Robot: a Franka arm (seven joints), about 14 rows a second.
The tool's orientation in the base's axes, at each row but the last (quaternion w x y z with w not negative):
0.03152 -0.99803 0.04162 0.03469
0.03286 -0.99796 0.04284 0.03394
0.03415 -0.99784 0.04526 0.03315
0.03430 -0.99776 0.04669 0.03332
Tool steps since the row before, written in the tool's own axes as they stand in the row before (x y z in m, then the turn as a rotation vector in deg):
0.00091 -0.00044 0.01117 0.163 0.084 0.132
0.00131 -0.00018 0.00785 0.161 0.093 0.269
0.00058 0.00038 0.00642 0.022 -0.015 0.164
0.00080 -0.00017 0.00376 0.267 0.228 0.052
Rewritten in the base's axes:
0.00020 0.00110 -0.01116 0.146 -0.088 -0.148
0.00081 0.00061 -0.00790 0.134 -0.087 -0.285
0.00014 0.00003 -0.00646 0.013 0.025 -0.164
0.00057 0.00037 -0.00379 0.240 -0.247 -0.085

